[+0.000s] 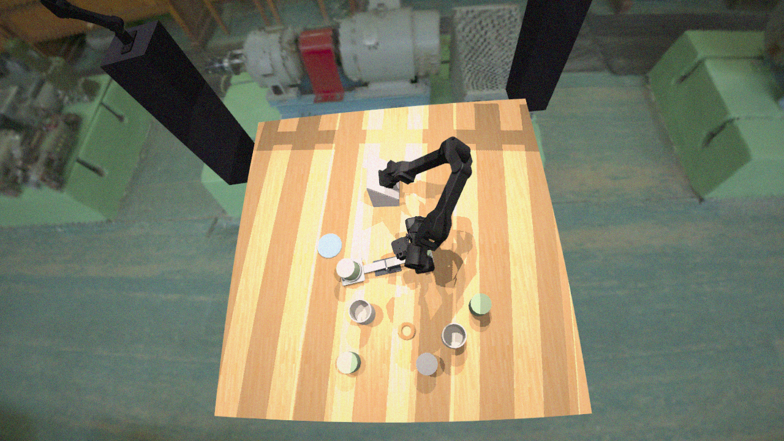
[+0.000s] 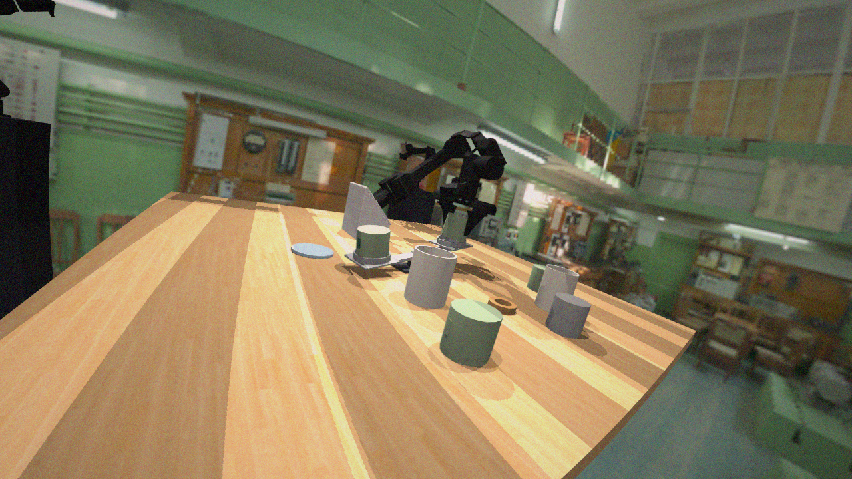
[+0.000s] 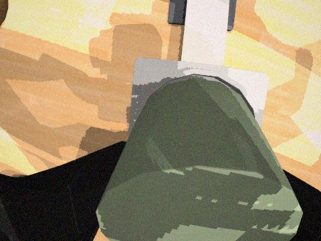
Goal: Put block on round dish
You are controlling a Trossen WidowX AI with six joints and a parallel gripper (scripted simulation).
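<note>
The grey block is 20 mm below my gripper tip. Also, from my gripper tip: grey cylinder: 350 mm ahead, 60 mm below, 10 mm to the right; then round light-blue dish: 350 mm to the right, 100 mm below, 90 mm behind; then small grey balance: 130 mm to the right, 60 mm below, 10 mm ahead.
</note>
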